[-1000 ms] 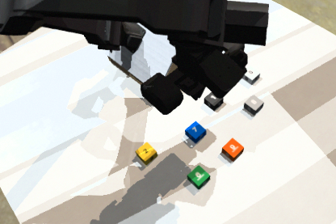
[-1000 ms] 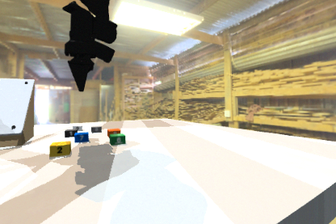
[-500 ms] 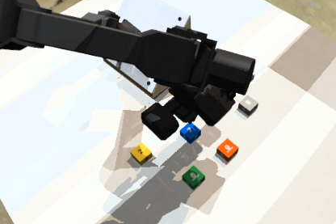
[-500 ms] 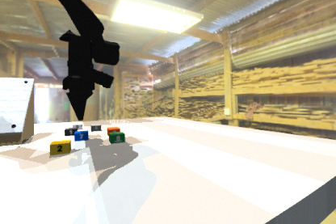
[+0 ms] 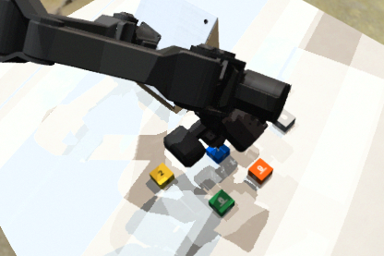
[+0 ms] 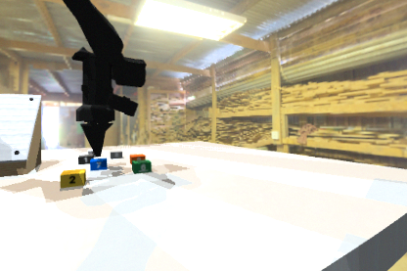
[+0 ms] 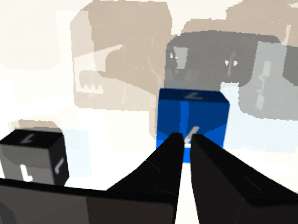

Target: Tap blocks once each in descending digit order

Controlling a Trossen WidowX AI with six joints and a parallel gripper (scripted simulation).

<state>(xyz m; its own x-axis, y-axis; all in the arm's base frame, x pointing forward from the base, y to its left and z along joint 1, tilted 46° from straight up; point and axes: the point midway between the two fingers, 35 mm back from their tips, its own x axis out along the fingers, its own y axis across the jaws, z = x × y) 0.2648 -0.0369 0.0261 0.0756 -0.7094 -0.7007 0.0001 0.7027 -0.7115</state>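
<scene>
The blue block lies 20 mm below my gripper tip. From my gripper tip the other things lie so: green block (80 mm ahead, 70 mm to the right, 20 mm below); orange block (80 mm ahead, 20 mm to the left, 20 mm below); dark grey block (30 mm behind, 80 mm to the left, 20 mm below).
</scene>
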